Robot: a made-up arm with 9 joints. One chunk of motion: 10 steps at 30 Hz.
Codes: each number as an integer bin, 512 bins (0 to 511) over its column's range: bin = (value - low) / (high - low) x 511, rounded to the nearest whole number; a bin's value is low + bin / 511 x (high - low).
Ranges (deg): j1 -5..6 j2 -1..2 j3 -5..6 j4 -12..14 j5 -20..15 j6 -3..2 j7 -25..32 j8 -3..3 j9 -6..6
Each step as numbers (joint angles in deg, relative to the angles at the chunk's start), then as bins.
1 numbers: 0.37 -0.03 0.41 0.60 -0.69 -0.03 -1.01 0.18 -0.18
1 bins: 249 165 251 248 282 304 215 271 248
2 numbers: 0.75 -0.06 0.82 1.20 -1.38 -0.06 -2.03 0.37 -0.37
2 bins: 267 160 270 259 272 300 206 287 240
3 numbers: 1.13 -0.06 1.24 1.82 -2.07 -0.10 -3.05 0.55 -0.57
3 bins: 285 160 290 272 262 296 197 302 231
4 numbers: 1.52 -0.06 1.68 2.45 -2.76 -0.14 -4.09 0.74 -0.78
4 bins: 303 160 310 284 252 292 187 319 222
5 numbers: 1.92 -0.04 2.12 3.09 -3.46 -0.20 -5.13 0.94 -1.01
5 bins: 321 164 331 297 241 286 178 336 212
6 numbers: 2.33 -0.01 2.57 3.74 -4.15 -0.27 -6.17 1.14 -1.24
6 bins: 341 169 352 309 231 279 169 353 203
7 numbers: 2.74 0.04 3.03 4.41 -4.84 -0.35 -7.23 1.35 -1.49
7 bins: 360 177 373 323 221 271 159 370 192
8 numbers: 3.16 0.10 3.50 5.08 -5.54 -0.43 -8.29 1.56 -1.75
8 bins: 379 187 395 336 211 263 150 388 181
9 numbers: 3.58 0.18 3.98 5.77 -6.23 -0.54 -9.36 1.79 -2.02
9 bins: 399 201 417 349 201 251 140 408 169
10 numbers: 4.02 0.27 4.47 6.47 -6.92 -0.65 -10.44 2.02 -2.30
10 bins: 419 216 440 363 191 240 131 428 158
